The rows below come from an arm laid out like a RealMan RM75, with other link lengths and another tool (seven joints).
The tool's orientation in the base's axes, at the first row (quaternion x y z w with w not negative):
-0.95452, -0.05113, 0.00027, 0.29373
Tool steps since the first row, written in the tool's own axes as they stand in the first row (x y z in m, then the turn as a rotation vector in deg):
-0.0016, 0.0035, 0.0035, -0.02, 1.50, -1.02
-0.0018, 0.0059, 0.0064, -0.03, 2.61, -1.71
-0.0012, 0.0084, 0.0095, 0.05, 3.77, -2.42
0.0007, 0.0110, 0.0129, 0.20, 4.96, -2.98
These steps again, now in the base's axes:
-0.0014, -0.0011, -0.0049, 0.16, -1.81, 0.00
-0.0014, -0.0014, -0.0087, 0.28, -3.11, -0.05
-0.0007, -0.0017, -0.0126, 0.49, -4.45, -0.11
0.0014, -0.0017, -0.0168, 0.77, -5.73, -0.31

